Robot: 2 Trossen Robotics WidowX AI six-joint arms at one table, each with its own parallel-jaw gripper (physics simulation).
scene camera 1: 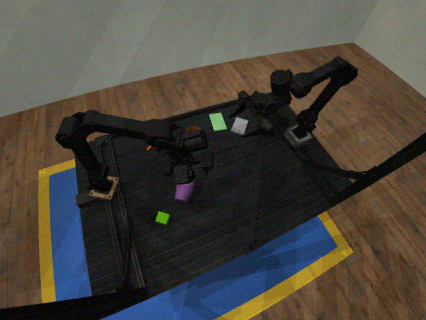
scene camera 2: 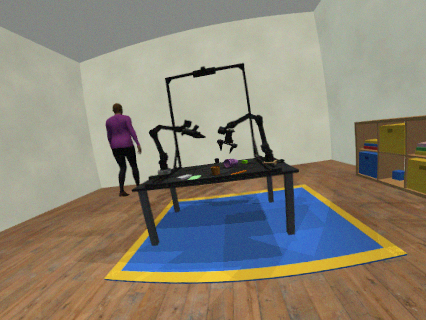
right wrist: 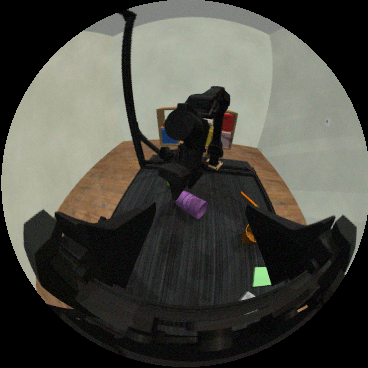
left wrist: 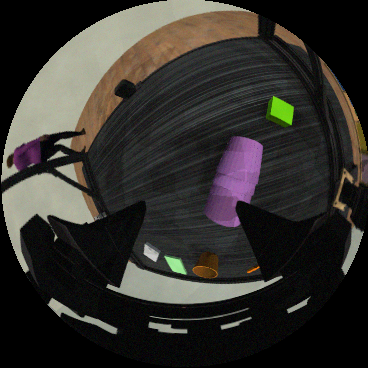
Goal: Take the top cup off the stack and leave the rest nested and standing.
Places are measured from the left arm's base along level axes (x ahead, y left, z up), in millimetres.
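Where they show: left gripper, fingertip midpoint: (scene camera 1: 196,174) (scene camera 2: 225,152) (right wrist: 182,193) (left wrist: 191,205); right gripper, fingertip midpoint: (scene camera 1: 234,127) (scene camera 2: 205,137) (right wrist: 201,208); left arm's base, origin of the base link: (scene camera 1: 104,186) (scene camera 2: 269,161) (right wrist: 212,162); right arm's base, origin of the base link: (scene camera 1: 299,133) (scene camera 2: 164,169).
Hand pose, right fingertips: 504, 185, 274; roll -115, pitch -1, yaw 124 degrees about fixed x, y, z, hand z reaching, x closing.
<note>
Things, the pixels of their top centre, and the offset from my right fingertips, as dx, dy, dz.
- green block, middle of its top: (left wrist: 282,109) (scene camera 1: 162,217) -224, -272, -276
- orange cup, middle of its top: (left wrist: 205,272) (right wrist: 254,230) (scene camera 2: 215,166) -177, +146, -243
- orange stick, middle of its top: (right wrist: 251,201) (scene camera 2: 238,172) -357, +109, -294
- light green pad, middle of its top: (right wrist: 267,275) (left wrist: 175,265) (scene camera 1: 217,121) -68, +287, -294
- white pad, middle of its top: (right wrist: 250,305) (left wrist: 150,253) (scene camera 1: 239,125) +54, +276, -289
Several purple cups (scene camera 1: 184,192) (scene camera 2: 230,163) (left wrist: 235,182) (right wrist: 191,204) are nested in a stack that lies on its side on the table. In the left wrist view the narrow closed end points up, towards the green block, and the wide end lies nearer the fingers. My left gripper (scene camera 2: 226,148) (left wrist: 191,205) is open and empty above the table near the wide end; its right-hand finger in that view overlaps the edge of the stack. In scene camera 1 the left wrist hides part of the stack. My right gripper (scene camera 2: 200,134) (right wrist: 201,208) is open and empty, raised far from the stack.
A green block (scene camera 1: 162,218) (left wrist: 280,111) lies beyond the stack's narrow end. An orange cup (scene camera 2: 215,170) (left wrist: 208,262), an orange stick (scene camera 2: 239,172) (right wrist: 249,198), a light green pad (scene camera 1: 217,121) and a white pad (scene camera 1: 240,126) lie towards another table edge. Frame posts stand at the table.
</note>
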